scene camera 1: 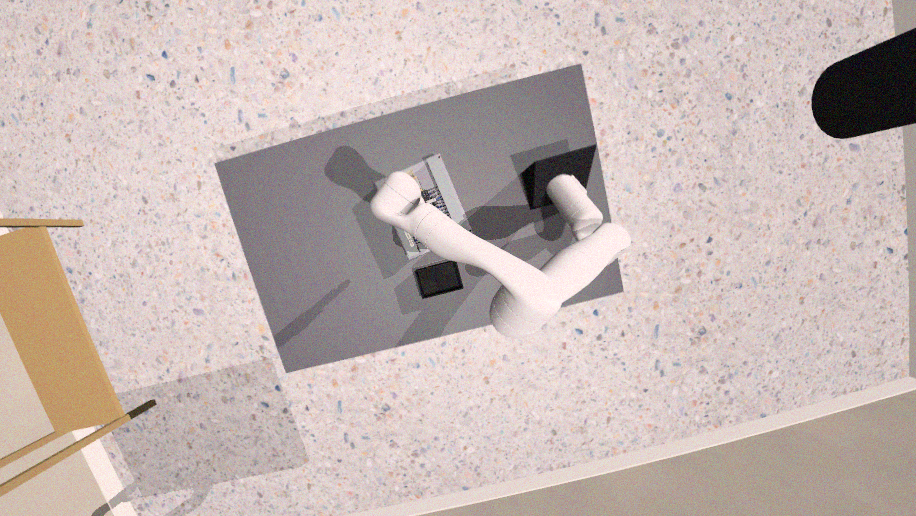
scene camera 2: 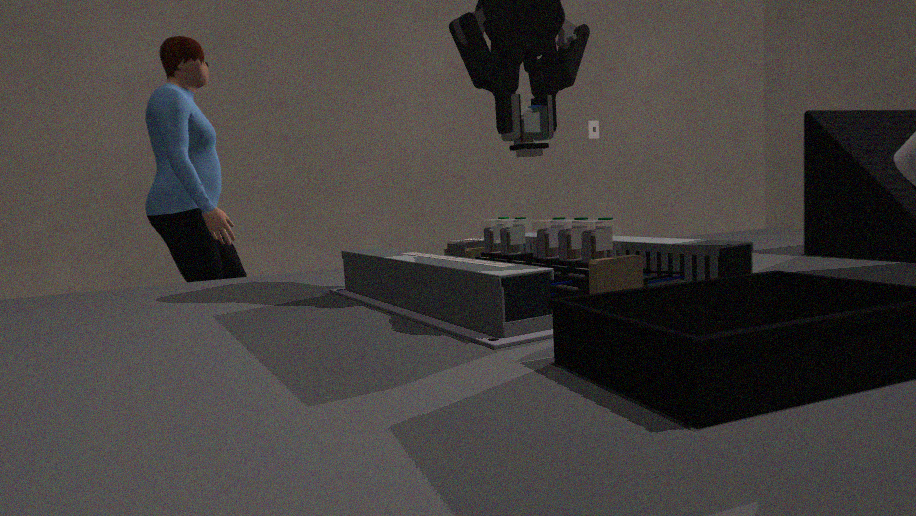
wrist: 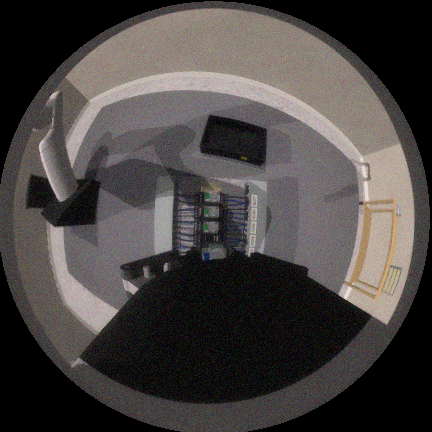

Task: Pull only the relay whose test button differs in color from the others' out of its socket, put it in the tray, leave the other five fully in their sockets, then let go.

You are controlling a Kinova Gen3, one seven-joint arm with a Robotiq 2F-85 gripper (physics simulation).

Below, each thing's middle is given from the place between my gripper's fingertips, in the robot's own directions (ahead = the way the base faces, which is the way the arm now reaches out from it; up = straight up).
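The wired panel [wrist: 232,187] is 20 mm to the right of my hand and 140 mm below it. As for the tan end block [scene camera 2: 608,274], I find it 20 mm behind my hand, 100 mm to the left of it and 110 mm below it.
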